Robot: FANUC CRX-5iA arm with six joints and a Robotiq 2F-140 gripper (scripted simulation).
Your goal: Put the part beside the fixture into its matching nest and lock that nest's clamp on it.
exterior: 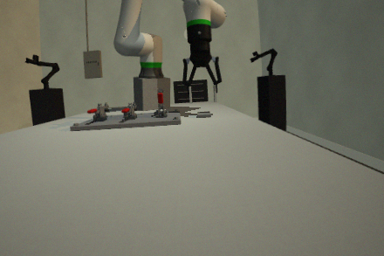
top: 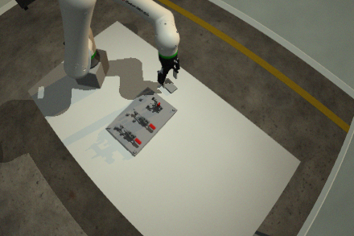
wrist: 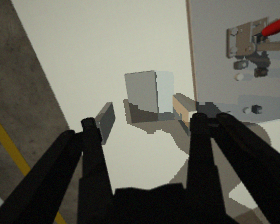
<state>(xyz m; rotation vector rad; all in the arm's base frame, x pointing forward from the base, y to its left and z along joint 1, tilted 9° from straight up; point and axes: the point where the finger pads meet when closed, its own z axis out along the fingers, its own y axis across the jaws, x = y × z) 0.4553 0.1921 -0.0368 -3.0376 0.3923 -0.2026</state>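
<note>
Right now the grey part is 70 mm below my hand. From my hand the other things lie so: grey fixture plate (10 mm behind, 270 mm to the right, 70 mm below).
</note>
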